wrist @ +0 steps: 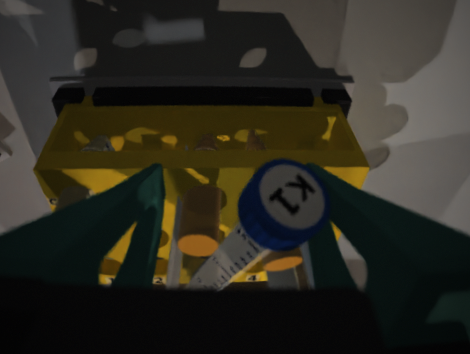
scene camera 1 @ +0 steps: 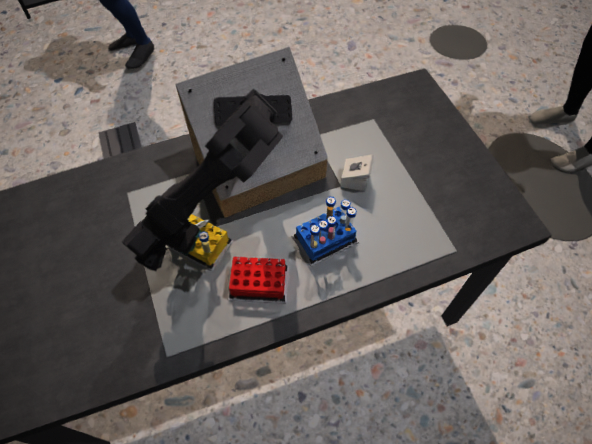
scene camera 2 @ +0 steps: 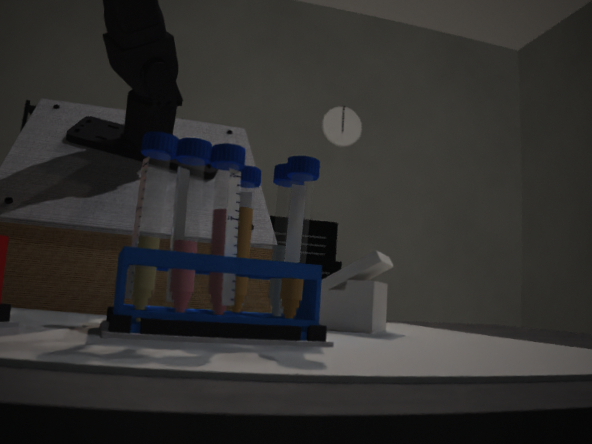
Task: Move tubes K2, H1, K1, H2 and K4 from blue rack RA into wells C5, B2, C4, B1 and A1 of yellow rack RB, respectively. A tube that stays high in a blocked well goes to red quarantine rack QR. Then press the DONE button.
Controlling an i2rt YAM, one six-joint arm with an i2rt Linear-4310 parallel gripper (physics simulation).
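Places are measured from the arm's base along level axes (x ahead, y down, z left), in centimetres.
Pixels of known places: gripper, between the fingertips: [wrist: 233,178] [scene camera 1: 183,243].
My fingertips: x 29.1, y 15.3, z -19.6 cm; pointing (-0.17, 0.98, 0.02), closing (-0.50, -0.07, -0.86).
Behind a point stands the place of what it marks.
The yellow rack [scene camera 1: 217,246] @[x 30.1, y 16.1, z -11.2 cm] [wrist: 150,159] @[x 31.1, y 16.0, z -17.2 cm] stands at the left of the mat and holds several tubes. In the wrist view, tube K1 [wrist: 285,205] @[x 30.5, y 11.9, z -21.7 cm] leans at a slant over it, its blue cap in front of the right finger; its lower end is hidden. My gripper [wrist: 233,178] @[x 29.1, y 15.3, z -19.6 cm] is partly open over the rack, with K1's cap between its fingers, nearer the right one. The blue rack [scene camera 1: 336,245] @[x 30.6, y 19.2, z 19.0 cm] [scene camera 2: 175,260] @[x 32.9, y 16.1, z 15.2 cm] holds several blue-capped tubes, labels too small to read. The red rack [scene camera 1: 257,290] @[x 43.0, y 15.6, z -1.6 cm] shows no tubes. Wells under the gripper are partly hidden.
A pale box [scene camera 1: 356,177] @[x 12.3, y 15.2, z 26.4 cm] [scene camera 2: 354,306] @[x 12.7, y 18.3, z 27.4 cm] with a slanted top piece stands behind the blue rack; no label is readable. The large arm base block [scene camera 1: 272,186] @[x 13.4, y 15.3, z 3.5 cm] [scene camera 2: 60,265] @[x 15.4, y 16.5, z -1.7 cm] rises behind the racks. The grey mat [scene camera 1: 400,235] @[x 28.1, y 20.8, z 36.5 cm] lies on the dark table [scene camera 1: 65,225] @[x 17.4, y 21.1, z -54.6 cm].
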